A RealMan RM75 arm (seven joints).
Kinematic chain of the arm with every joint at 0, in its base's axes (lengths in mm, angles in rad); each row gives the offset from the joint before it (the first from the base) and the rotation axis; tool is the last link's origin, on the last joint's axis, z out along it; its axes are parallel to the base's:
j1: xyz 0 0 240.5 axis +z
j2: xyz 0 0 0 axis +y
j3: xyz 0 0 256 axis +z
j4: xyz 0 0 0 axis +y
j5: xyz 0 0 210 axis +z
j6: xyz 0 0 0 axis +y
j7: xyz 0 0 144 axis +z
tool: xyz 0 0 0
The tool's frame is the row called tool.
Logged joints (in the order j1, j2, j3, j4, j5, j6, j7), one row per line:
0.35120, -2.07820, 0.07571, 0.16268, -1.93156, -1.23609, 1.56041
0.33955, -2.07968, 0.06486, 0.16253, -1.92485, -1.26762, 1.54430
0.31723, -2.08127, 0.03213, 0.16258, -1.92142, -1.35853, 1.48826
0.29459, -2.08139, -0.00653, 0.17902, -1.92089, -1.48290, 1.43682
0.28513, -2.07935, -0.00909, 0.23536, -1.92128, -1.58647, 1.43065
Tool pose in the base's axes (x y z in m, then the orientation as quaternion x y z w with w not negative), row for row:
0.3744, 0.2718, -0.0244, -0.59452, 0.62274, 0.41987, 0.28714
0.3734, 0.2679, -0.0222, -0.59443, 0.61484, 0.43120, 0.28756
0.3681, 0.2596, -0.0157, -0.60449, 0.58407, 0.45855, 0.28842
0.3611, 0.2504, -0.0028, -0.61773, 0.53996, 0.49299, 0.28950
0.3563, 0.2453, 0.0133, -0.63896, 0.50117, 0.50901, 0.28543
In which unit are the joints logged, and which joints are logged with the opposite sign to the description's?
The joints are logged in radians. Opposite sign: j2, j3, j4.
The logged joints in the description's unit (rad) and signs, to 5 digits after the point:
0.35120, 2.07820, -0.07571, -0.16268, -1.93156, -1.23609, 1.56041
0.33955, 2.07968, -0.06486, -0.16253, -1.92485, -1.26762, 1.54430
0.31723, 2.08127, -0.03213, -0.16258, -1.92142, -1.35853, 1.48826
0.29459, 2.08139, 0.00653, -0.17902, -1.92089, -1.48290, 1.43682
0.28513, 2.07935, 0.00909, -0.23536, -1.92128, -1.58647, 1.43065

